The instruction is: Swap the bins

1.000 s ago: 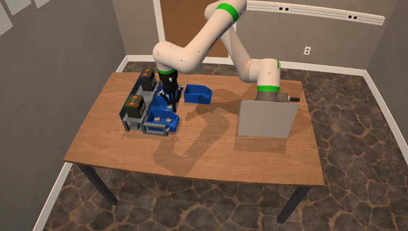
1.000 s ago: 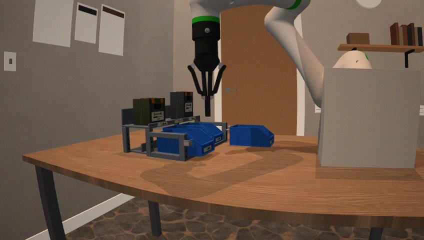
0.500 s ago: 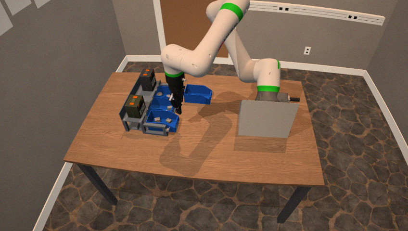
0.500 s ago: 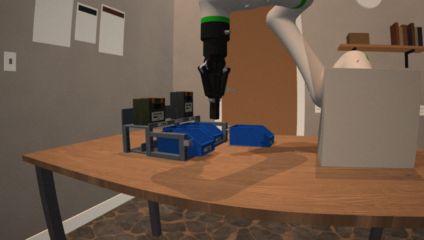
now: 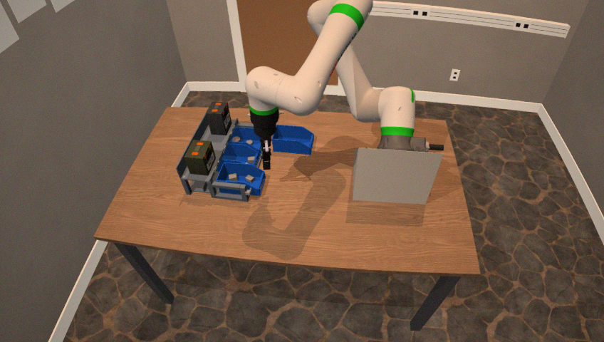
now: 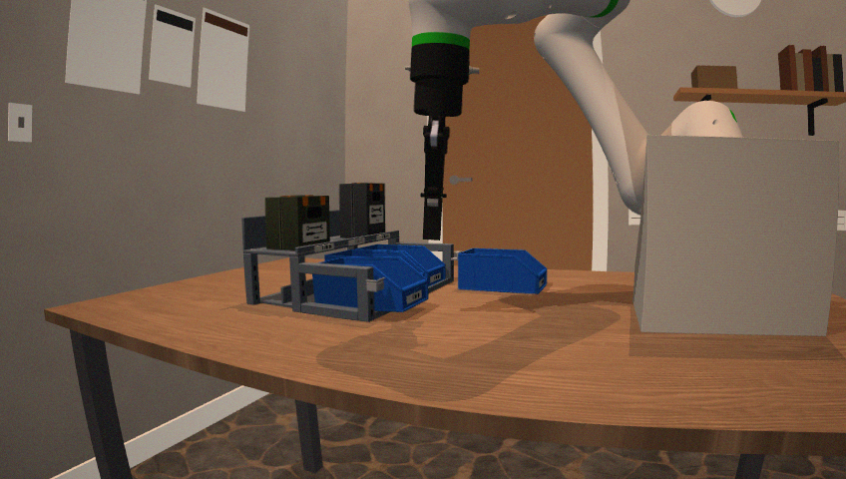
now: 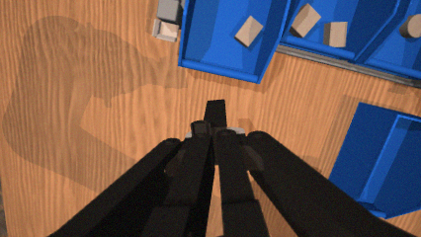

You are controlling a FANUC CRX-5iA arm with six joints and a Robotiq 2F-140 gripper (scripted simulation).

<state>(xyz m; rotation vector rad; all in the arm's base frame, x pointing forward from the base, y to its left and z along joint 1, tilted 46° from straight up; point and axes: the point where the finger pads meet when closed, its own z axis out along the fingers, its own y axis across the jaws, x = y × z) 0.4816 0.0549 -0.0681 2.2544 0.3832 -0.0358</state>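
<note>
Right now the tan part is 9 cm ahead of my hand, 3 cm to the right of it and 13 cm below it. The rest, counted from my hand: black box 26 cm ahead, 24 cm to the right; grey shelf 20 cm ahead, 12 cm to the right, 9 cm below.
</note>
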